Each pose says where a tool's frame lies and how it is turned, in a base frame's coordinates. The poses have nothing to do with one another.
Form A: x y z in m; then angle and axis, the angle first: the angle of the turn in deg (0 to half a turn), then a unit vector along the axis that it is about.
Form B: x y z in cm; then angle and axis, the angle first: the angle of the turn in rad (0 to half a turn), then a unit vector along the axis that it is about. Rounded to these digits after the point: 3 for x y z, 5 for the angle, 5 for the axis.
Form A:
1: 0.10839 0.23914 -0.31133 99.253 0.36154 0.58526 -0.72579
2: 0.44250 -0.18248 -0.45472 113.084 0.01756 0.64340 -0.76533
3: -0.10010 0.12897 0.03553 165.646 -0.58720 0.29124 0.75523
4: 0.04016 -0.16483 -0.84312 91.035 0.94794 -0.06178 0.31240
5: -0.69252 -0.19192 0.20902 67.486 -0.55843 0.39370 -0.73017
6: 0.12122 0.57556 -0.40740 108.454 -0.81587 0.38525 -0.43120
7: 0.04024 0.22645 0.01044 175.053 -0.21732 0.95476 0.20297
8: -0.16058 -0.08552 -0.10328 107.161 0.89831 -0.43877 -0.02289
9: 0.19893 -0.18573 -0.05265 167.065 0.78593 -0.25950 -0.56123
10: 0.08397 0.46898 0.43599 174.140 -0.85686 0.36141 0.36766
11: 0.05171 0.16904 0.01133 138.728 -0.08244 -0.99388 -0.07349
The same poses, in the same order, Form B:
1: 10.839 23.914 -31.133 1.73229 0.36154 0.58526 -0.72579
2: 44.250 -18.248 -45.472 1.97369 0.01756 0.64340 -0.76533
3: -10.010 12.897 3.553 2.89107 -0.58720 0.29124 0.75523
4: 4.016 -16.483 -84.312 1.58886 0.94794 -0.06178 0.31240
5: -69.252 -19.192 20.902 1.17785 -0.55843 0.39370 -0.73017
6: 12.122 57.556 -40.740 1.89288 -0.81587 0.38525 -0.43120
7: 4.024 22.645 1.044 3.05525 -0.21732 0.95476 0.20297
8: -16.058 -8.552 -10.328 1.87031 0.89831 -0.43877 -0.02289
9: 19.893 -18.573 -5.265 2.91583 0.78593 -0.25950 -0.56123
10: 8.397 46.898 43.599 3.03932 -0.85686 0.36141 0.36766
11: 5.171 16.904 1.133 2.42126 -0.08244 -0.99388 -0.07349
